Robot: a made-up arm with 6 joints. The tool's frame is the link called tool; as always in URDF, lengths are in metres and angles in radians.
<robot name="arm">
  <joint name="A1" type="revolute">
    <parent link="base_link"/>
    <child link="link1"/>
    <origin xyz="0.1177 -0.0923 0.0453" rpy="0 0 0"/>
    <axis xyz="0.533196 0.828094 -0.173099"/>
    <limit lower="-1.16" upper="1.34" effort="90" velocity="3.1"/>
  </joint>
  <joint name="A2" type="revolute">
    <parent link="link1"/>
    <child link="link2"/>
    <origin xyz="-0.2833 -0.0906 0.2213" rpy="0 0 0"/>
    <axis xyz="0 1 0"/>
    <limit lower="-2.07" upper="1.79" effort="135" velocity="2"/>
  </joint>
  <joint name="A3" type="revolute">
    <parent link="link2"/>
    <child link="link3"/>
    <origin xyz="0.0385 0.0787 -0.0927" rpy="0 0 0"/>
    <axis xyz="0 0 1"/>
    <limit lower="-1.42" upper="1.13" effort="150" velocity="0.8"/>
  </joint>
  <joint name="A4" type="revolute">
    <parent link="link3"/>
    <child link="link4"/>
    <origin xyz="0.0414 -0.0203 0.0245" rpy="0 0 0"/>
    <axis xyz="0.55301 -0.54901 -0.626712"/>
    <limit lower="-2.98" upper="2.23" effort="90" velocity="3"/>
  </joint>
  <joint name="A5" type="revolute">
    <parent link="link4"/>
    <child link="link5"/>
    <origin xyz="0.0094 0.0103 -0.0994" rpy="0 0 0"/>
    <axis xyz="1 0 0"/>
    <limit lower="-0.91" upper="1.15" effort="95" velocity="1.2"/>
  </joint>
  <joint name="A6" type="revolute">
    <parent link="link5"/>
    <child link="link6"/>
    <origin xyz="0.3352 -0.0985 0.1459" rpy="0 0 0"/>
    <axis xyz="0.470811 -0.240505 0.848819"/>
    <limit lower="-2.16" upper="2.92" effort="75" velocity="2.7"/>
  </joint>
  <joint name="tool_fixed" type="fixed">
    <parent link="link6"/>
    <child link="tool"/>
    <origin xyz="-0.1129 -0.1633 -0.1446" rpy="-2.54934 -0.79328 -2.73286"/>
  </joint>
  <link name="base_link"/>
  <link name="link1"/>
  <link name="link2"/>
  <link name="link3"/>
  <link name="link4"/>
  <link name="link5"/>
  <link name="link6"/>
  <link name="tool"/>
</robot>
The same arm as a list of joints. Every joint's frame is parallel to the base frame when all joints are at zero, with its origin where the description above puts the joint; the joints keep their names.
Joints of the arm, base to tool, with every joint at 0 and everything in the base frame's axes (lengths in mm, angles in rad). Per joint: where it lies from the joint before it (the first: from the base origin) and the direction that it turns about. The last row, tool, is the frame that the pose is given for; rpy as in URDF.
A1: axis 0.533196 0.828094 -0.173099 origin 117.7 -92.3 45.3
A2: axis +y origin -283.3 -90.6 221.3
A3: axis +z origin 38.5 78.7 -92.7
A4: axis 0.55301 -0.54901 -0.626712 origin 41.4 -20.3 24.5
A5: axis +x origin 9.4 10.3 -99.4
A6: axis 0.470811 -0.240505 0.848819 origin 335.2 -98.5 145.9
tool: origin -112.9 -163.3 -144.6 rpy -2.5493 -0.7933 -2.7329
Joint limits (rad, base to tool): -1.1600..1.3400 -2.0700..1.7900 -1.4200..1.1300 -2.9800..2.2300 -0.9100..1.1500 -2.1600..2.9200

